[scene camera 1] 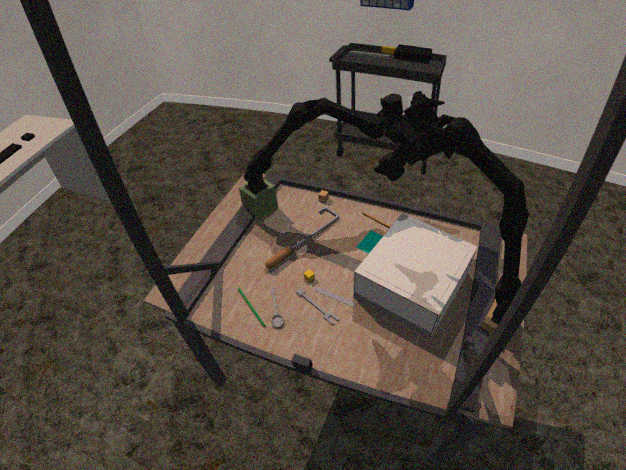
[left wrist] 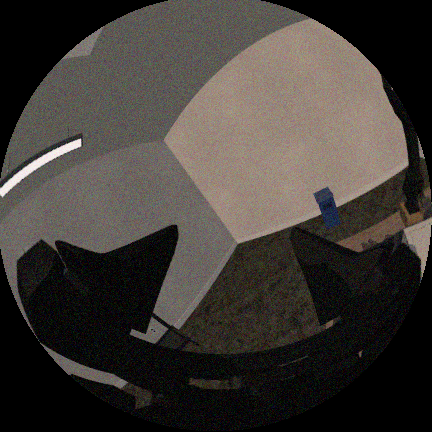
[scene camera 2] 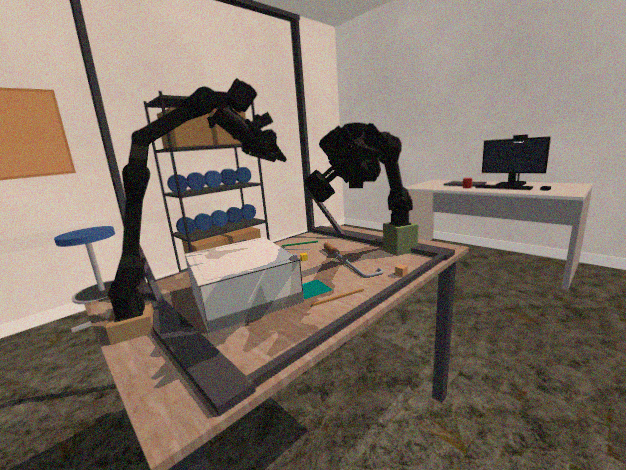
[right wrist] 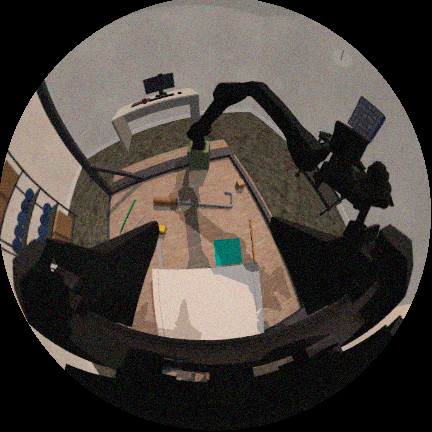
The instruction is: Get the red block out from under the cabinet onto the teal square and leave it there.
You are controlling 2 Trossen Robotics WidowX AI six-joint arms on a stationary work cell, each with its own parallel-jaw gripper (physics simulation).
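Frame: origin at the left arm's base, x ahead, y left, z up, level; centimetres.
Seen in the pictures: left gripper, fingertip midpoint: (scene camera 1: 448, 114) (left wrist: 237, 232) (scene camera 2: 335, 160) (right wrist: 386, 223); right gripper, fingertip midpoint: (scene camera 2: 280, 160) (right wrist: 214, 224); left arm's base, link origin: (scene camera 1: 256, 186) (scene camera 2: 400, 223) (right wrist: 198, 145); right arm's base, link origin: (scene camera 2: 130, 313).
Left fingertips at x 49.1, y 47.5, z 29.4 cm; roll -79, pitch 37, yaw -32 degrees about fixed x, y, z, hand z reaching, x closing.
Note:
Pixels of each thing's top centre, then the offset from my left fingertips to it. "*": a spot on its surface instead.
- white cabinet, top centre: (right wrist: 207, 316) (scene camera 1: 419, 258) (scene camera 2: 238, 256) dx +17.2, dy -37.4, dz -27.2 cm
- teal square, surface spot: (scene camera 2: 317, 289) (scene camera 1: 375, 239) (right wrist: 231, 247) * dx -5.2, dy -30.3, dz -40.7 cm
- yellow cube, top centre: (scene camera 1: 309, 273) (right wrist: 161, 227) (scene camera 2: 303, 254) dx -10.1, dy -58.2, dz -38.2 cm
- green stick, top centre: (scene camera 1: 250, 305) (right wrist: 126, 214) dx -15.2, dy -79.3, dz -40.0 cm
- orange cube, top centre: (scene camera 2: 401, 266) (scene camera 1: 323, 193) dx -34.6, dy -26.8, dz -37.7 cm
- thin wooden stick, top centre: (scene camera 2: 338, 295) (scene camera 1: 381, 222) (right wrist: 252, 238) dx -8.8, dy -22.1, dz -40.0 cm
The white cabinet (scene camera 1: 414, 260) (scene camera 2: 247, 290) (right wrist: 205, 302) stands on the table. The teal square (scene camera 1: 370, 241) (scene camera 2: 317, 289) (right wrist: 228, 251) lies flat beside it. The red block does not show in any view; the space under the cabinet is hidden. A hooked metal rod with a wooden handle (scene camera 1: 279, 257) (scene camera 2: 331, 248) (right wrist: 165, 201) lies beyond the square. My right gripper (scene camera 1: 385, 169) (scene camera 2: 281, 157) (right wrist: 214, 224) is open and empty, high above the table. My left gripper (left wrist: 237, 232) is open and empty, raised high and facing the walls and floor.
A yellow cube (scene camera 1: 308, 275) (scene camera 2: 303, 257) (right wrist: 162, 229), a green stick (scene camera 1: 251, 307) (right wrist: 128, 215) and wrenches (scene camera 1: 317, 307) lie on the table. An orange cube (scene camera 1: 323, 195) (scene camera 2: 400, 270) and a thin wooden stick (scene camera 2: 337, 296) (right wrist: 252, 240) lie near one edge. The raised arms are close together in scene camera 1.

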